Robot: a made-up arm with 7 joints.
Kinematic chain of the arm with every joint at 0, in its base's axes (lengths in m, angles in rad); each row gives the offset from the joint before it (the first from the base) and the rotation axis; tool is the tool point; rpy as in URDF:
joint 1: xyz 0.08 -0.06 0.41 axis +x
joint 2: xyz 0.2 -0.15 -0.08 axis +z
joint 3: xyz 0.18 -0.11 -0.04 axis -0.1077 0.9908 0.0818
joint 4: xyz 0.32 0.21 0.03 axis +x
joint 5: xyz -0.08 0.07 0 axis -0.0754 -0.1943 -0.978
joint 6: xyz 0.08 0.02 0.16 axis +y
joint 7: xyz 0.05 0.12 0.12 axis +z
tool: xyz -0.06 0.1 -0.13 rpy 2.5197 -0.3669 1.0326
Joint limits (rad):
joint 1: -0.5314..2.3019
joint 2: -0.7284..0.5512
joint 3: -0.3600..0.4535
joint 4: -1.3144..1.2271
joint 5: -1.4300..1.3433
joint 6: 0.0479..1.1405
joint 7: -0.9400..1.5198
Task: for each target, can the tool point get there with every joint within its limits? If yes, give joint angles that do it. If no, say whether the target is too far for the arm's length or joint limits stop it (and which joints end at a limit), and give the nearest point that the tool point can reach.
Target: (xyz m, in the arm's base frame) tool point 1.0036 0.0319 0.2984
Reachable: yes | joints 1.8212 -0.5242 0.2295 0.0832 0.3654 0.9176 -0.5644
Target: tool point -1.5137 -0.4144 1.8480
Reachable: no: too far | nearest point 0.2392 -0.0752 0.8750 | short by 2.033 m
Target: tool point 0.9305 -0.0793 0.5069
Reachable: yes | joints 1.6554 -0.1612 0.2129 0.1581 0.4552 0.4954 -0.0094
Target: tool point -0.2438 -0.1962 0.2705
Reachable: no: joint limits stop it (at a limit: joint 1, joint 2, joint 3, joint 5, joint 6) | nearest point 0.2538 -0.3081 0.3871 | short by 0.523 m
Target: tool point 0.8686 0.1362 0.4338
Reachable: yes | joints 0.3656 -0.1073 0.1006 -0.3952 0.4992 0.9907 0.4020
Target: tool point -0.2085 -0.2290 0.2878
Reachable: no: joint limits stop it (at a limit: joint 1, joint 2, joint 3, joint 5, joint 6) | nearest point 0.2512 -0.3121 0.3944 | short by 0.479 m
